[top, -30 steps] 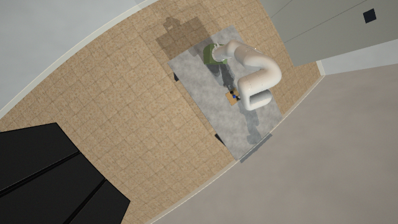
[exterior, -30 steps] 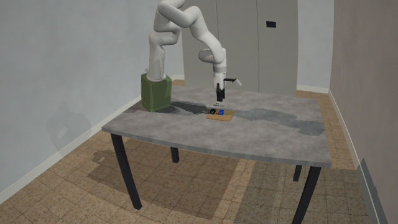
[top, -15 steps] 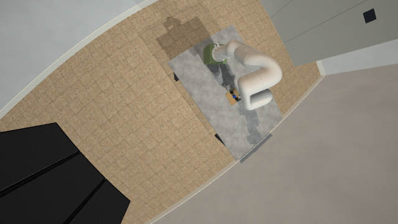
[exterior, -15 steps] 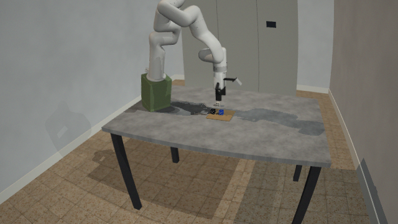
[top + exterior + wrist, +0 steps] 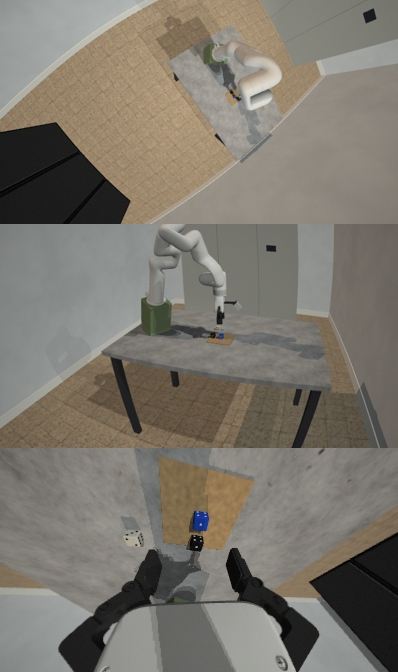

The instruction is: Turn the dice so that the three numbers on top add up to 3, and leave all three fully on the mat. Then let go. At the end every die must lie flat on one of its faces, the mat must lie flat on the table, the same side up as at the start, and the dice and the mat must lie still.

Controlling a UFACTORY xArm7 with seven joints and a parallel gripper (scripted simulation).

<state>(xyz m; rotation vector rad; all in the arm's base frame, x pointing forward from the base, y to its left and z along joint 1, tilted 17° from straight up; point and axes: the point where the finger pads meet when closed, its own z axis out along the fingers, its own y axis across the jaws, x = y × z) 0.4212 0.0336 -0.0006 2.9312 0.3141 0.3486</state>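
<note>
My gripper is now 60 mm past the white die, 110 mm to the right of it and 100 mm above it. Also, from my hand: tan mat (10 mm ahead, 10 mm to the right, 110 mm below); blue die (10 mm ahead, 10 mm to the right, 100 mm below); black die (50 mm behind, 10 mm to the right, 100 mm below).
</note>
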